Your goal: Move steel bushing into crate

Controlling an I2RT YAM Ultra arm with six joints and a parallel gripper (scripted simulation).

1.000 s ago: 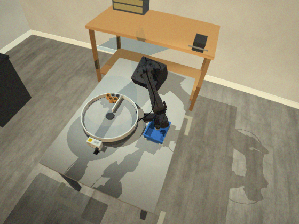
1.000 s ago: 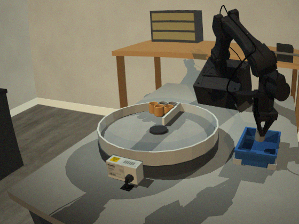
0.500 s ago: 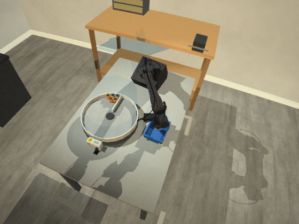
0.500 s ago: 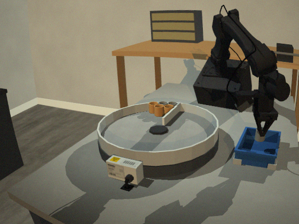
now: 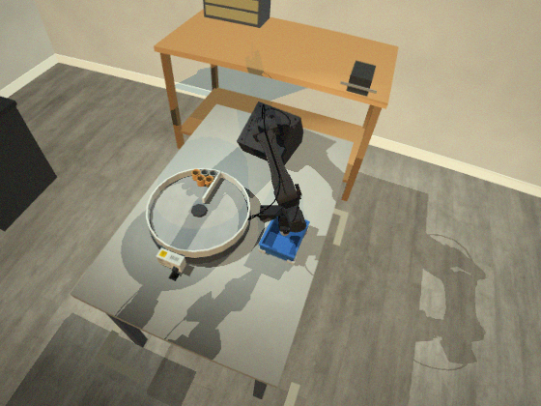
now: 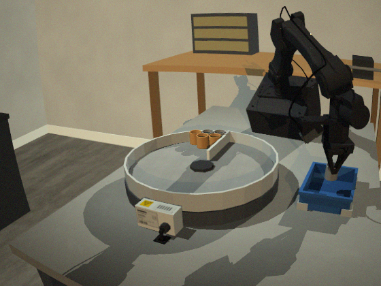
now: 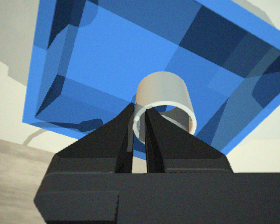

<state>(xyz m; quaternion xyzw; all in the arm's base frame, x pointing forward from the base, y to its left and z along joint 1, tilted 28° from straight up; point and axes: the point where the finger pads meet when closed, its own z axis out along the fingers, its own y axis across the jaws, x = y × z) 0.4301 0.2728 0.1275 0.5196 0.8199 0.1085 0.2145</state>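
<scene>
The blue crate lies 20 mm behind my hand, 10 mm to the right of it and 60 mm below it. The rest, counted from my hand: round turntable: 40 mm ahead, 370 mm to the right, 30 mm below.
</scene>
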